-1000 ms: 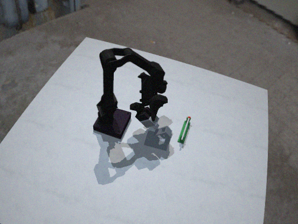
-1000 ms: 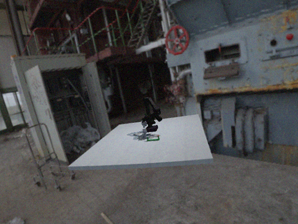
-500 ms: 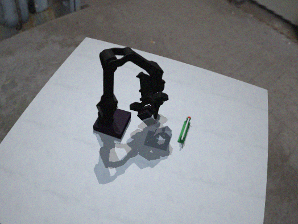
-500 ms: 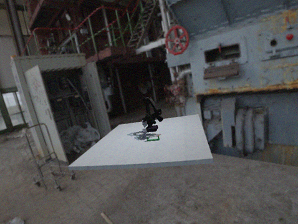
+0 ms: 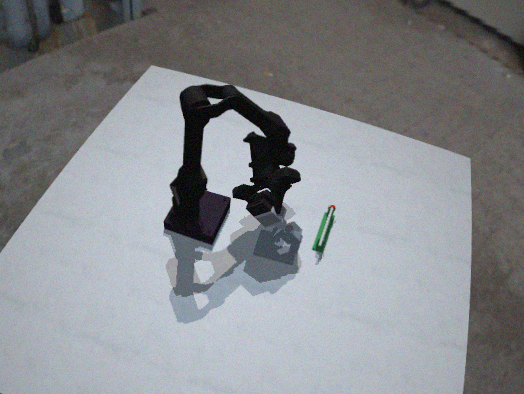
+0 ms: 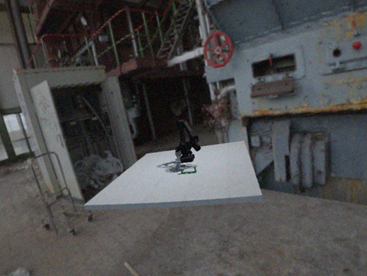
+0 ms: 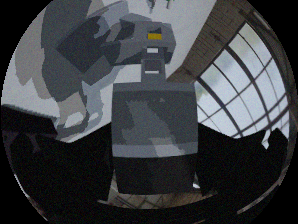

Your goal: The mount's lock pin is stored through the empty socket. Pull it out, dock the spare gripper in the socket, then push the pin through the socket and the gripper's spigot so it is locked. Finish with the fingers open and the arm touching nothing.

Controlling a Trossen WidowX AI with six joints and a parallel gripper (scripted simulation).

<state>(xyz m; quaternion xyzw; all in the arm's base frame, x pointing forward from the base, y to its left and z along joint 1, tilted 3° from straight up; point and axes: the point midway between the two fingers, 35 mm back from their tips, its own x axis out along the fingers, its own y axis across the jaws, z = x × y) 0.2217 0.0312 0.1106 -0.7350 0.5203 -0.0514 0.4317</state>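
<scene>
The green block is 140 mm ahead of my gripper tip, 130 mm to the left of it and 120 mm below it. The rest, counted from my gripper tip: grey mount (50 mm ahead, 20 mm to the left, 90 mm below); spare gripper (10 mm to the left).
</scene>
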